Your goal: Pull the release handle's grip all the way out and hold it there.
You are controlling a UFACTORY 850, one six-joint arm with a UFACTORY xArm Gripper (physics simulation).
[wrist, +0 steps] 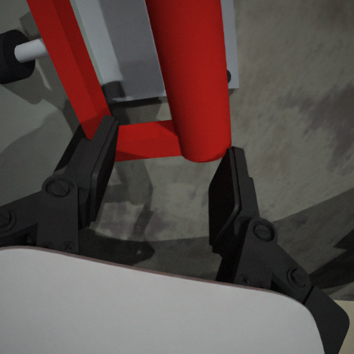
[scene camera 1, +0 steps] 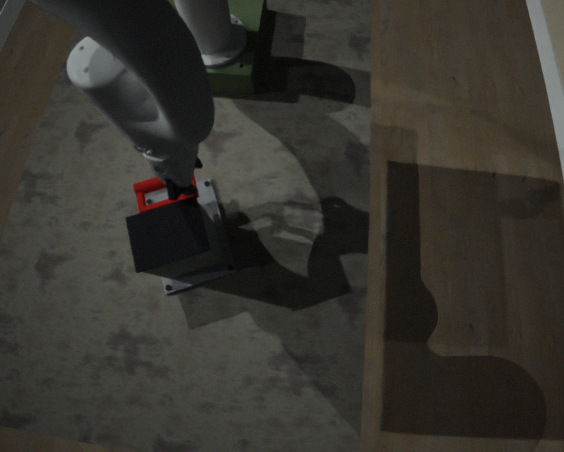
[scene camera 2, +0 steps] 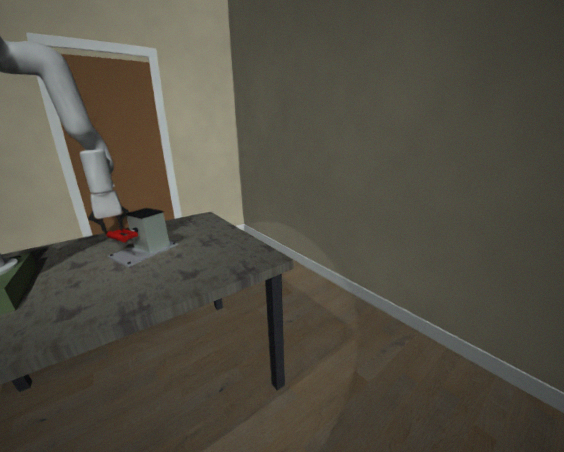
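Observation:
The red release handle (scene camera 1: 142, 206) (scene camera 2: 116, 234) (wrist: 68, 65) is a rectangular frame with a thick round grip (scene camera 1: 145, 185) (wrist: 195, 75) on its outer side. It sits beside the dark-topped, grey-green housing (scene camera 1: 167, 237) (scene camera 2: 153, 234). In the wrist view a pale rod (wrist: 31, 50) joins its inner bar to a black collar. My gripper (scene camera 1: 182, 192) (scene camera 2: 115, 230) (wrist: 168, 153) is part-closed across one end of the handle. One fingertip is against the inner bar's corner and the other against the grip's outer side. The exact contact is partly hidden.
A bolted grey base plate (scene camera 1: 181, 286) (scene camera 2: 123, 257) (wrist: 131, 60) lies under the housing and handle on the mottled table (scene camera 1: 75, 350) (scene camera 2: 150, 285). The arm's green base block (scene camera 1: 232, 82) (scene camera 2: 15, 287) stands behind. The table's edge runs along the right in scene camera 1.

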